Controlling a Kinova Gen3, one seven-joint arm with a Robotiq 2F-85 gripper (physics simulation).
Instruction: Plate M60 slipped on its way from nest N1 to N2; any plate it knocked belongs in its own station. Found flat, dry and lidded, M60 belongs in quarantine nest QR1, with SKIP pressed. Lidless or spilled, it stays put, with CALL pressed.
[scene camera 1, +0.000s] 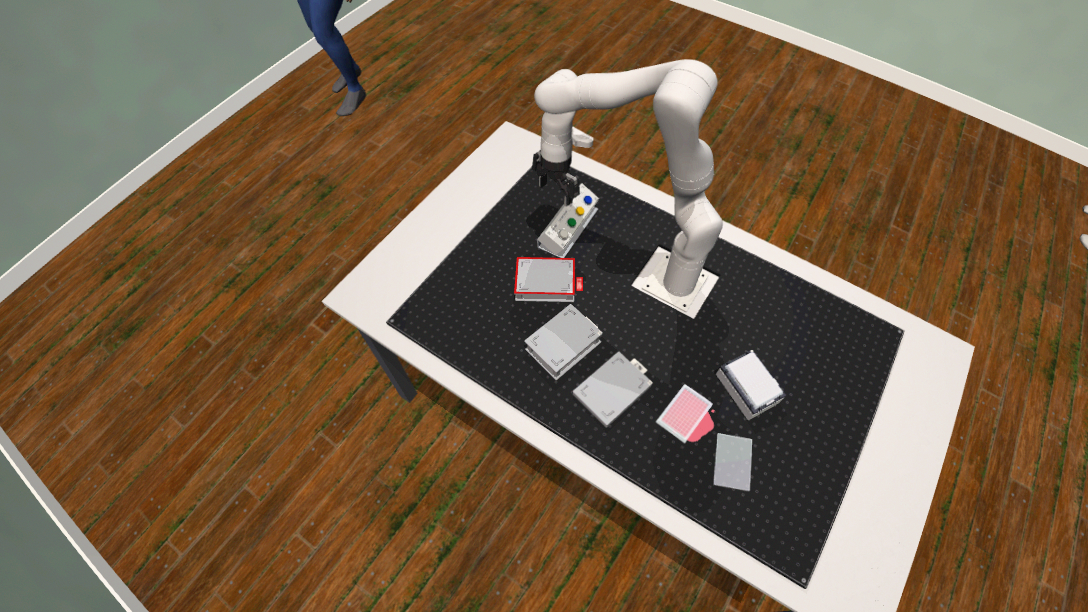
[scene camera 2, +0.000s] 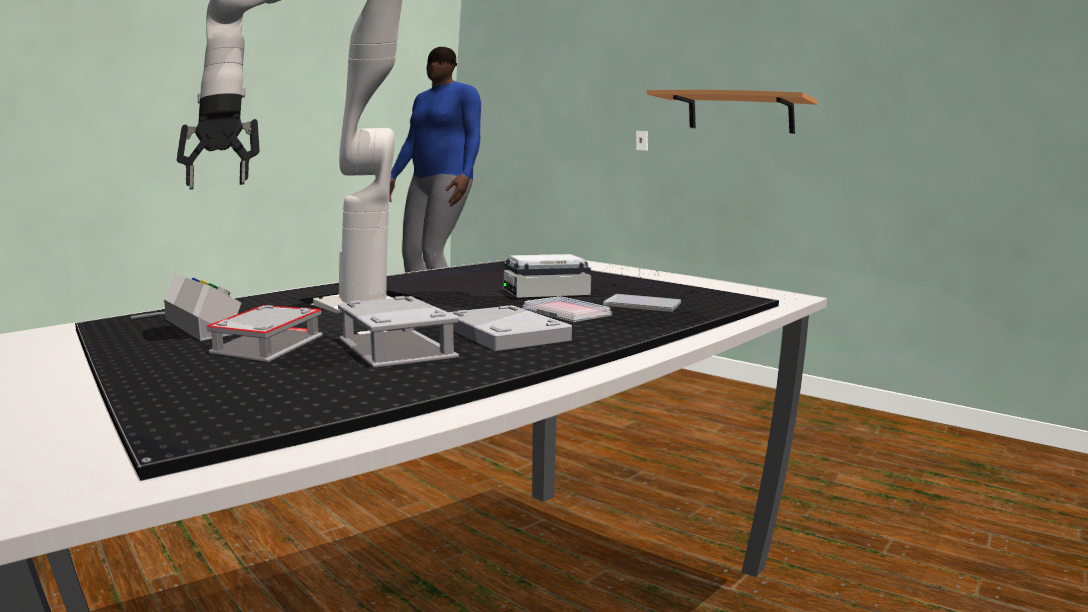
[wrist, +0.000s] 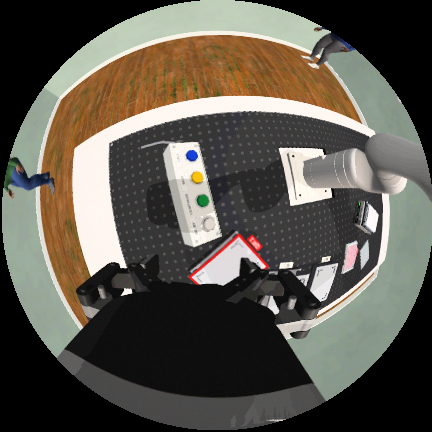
Labels:
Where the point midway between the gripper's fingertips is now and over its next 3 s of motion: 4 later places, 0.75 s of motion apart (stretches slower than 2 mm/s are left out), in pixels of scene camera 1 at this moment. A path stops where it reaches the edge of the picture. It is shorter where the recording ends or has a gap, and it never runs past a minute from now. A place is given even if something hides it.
My gripper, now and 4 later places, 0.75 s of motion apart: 555, 194; 581, 152; 575, 168; 575, 184; 588, 194

